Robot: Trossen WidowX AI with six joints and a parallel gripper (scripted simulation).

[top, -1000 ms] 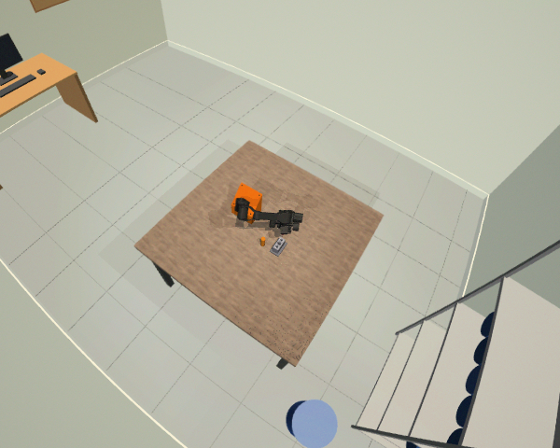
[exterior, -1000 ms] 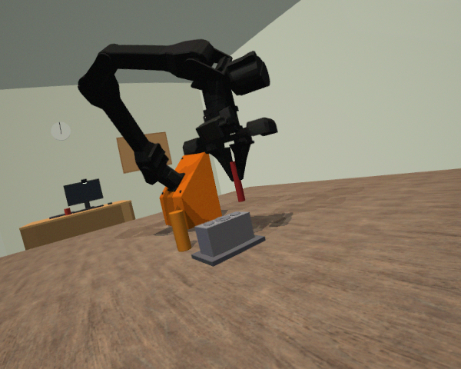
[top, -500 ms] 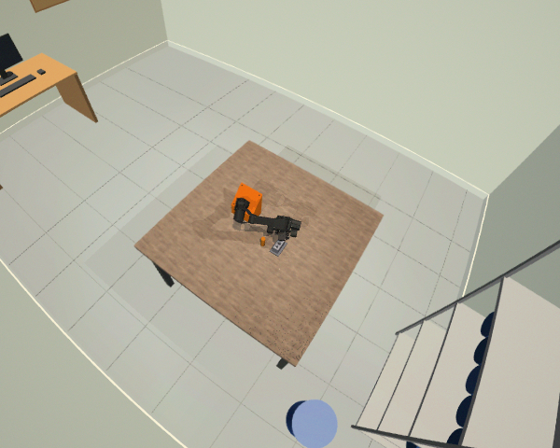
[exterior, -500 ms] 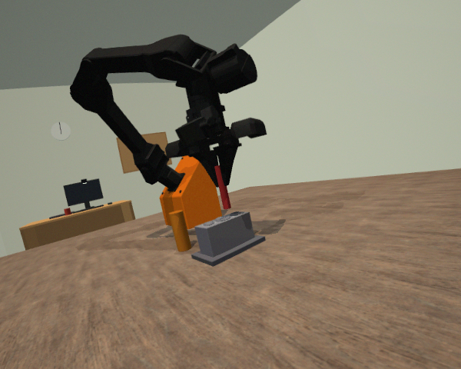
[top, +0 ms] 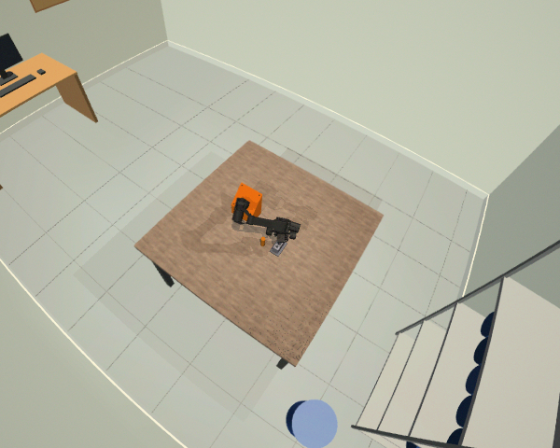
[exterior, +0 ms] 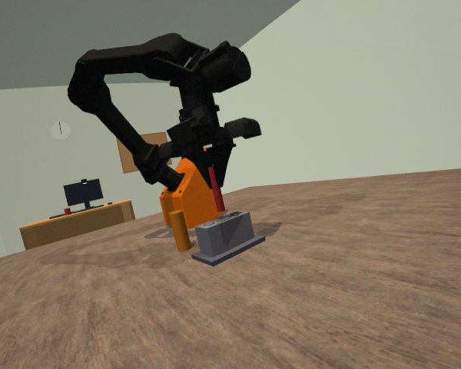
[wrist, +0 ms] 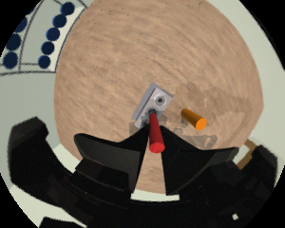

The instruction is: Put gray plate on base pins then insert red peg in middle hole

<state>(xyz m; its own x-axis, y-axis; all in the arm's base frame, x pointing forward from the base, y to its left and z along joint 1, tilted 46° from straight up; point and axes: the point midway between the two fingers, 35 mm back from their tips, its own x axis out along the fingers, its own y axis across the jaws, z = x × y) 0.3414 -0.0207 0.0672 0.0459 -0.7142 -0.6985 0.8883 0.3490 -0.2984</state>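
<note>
Now: gripper tip right at the red peg. Round my gripper tip: flat base 11 cm below; gray plate 7 cm below; orange cylinder 10 cm behind, 7 cm below, 5 cm to the right.
</note>
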